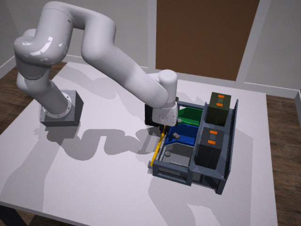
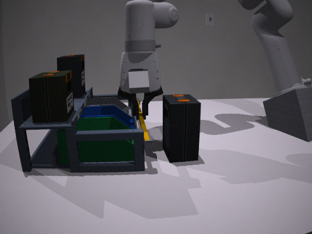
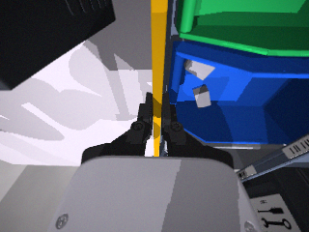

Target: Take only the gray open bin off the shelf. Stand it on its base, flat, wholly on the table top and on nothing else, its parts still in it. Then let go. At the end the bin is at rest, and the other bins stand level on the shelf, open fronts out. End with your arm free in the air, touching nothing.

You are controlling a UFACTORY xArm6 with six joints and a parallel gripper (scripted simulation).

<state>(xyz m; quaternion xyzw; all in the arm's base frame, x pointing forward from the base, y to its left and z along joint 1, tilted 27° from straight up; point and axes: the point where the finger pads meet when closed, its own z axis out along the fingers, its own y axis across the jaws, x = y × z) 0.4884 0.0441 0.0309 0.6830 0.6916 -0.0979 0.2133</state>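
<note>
My hand is 10 cm short of the blue bin and 3 cm above it. Also, from my hand: gray open bin 10 cm ahead, 11 cm to the right, 3 cm below; dark box 8 cm behind, 11 cm to the left, 1 cm below; yellow bar 2 cm below.
</note>
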